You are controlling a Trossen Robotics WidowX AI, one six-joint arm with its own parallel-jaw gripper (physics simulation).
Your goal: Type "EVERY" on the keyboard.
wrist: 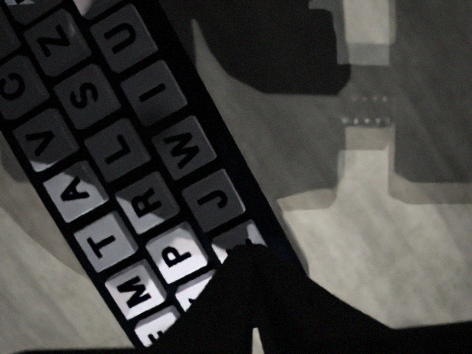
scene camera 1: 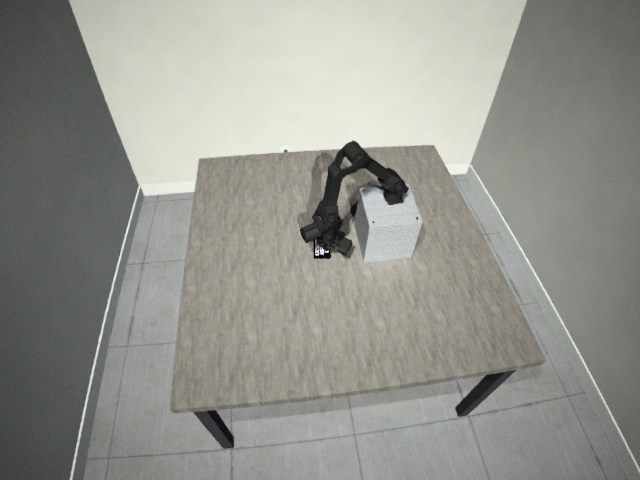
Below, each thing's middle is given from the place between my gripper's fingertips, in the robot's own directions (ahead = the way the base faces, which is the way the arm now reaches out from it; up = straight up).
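I see the e key (wrist: 247, 233), 10 mm below my hand. The r key (wrist: 148, 202) is 30 mm to the right of my hand, 10 mm ahead of it and 10 mm below it. Counted from my hand as well, the v key (wrist: 45, 139) sits 70 mm to the right and 20 mm ahead, at 10 mm below, and the j key (wrist: 213, 200) is 20 mm to the right and 10 mm below.
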